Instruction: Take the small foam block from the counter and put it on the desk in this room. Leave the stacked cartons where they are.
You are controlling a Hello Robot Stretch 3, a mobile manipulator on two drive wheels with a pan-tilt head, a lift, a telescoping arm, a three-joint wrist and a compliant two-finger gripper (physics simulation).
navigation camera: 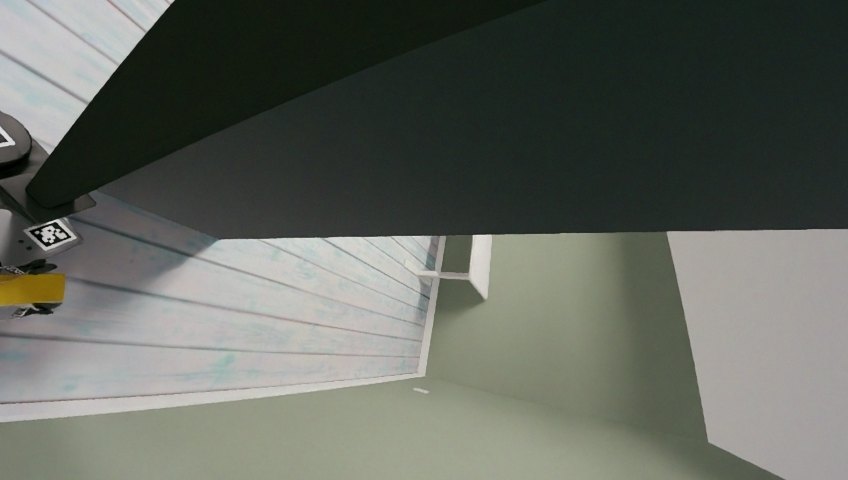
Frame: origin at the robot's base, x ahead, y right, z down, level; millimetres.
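Seen in the pictures: gripper, fingertip midpoint: (58,284).
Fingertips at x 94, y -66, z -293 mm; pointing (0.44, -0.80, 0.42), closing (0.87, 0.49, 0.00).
Observation:
A point is followed by its place in that frame.
My gripper (45,289) {x 94, y -66, z -293 mm} is at the left edge of the view, partly cut off. Its two dark fingers are above and below a yellow block, the small foam block (32,289) {x 78, y -35, z -318 mm}, and are shut on it. The block is over the pale plank floor, and its left part is hidden. A square marker is on the wrist just above the gripper in the picture. The counter, the desk and the stacked cartons cannot be made out in this view.
A large dark flat-sided body (416,154) {x 30, y -355, z -1095 mm} fills the upper middle and right, very close to the camera. Pale planks (238,309) {x 560, y -380, z 0 mm} meet green walls (553,333) {x 2203, y -1776, z -1385 mm} along a white baseboard (208,394) {x 749, y -92, z -31 mm}. A white fixture (480,267) is by the wall beyond.

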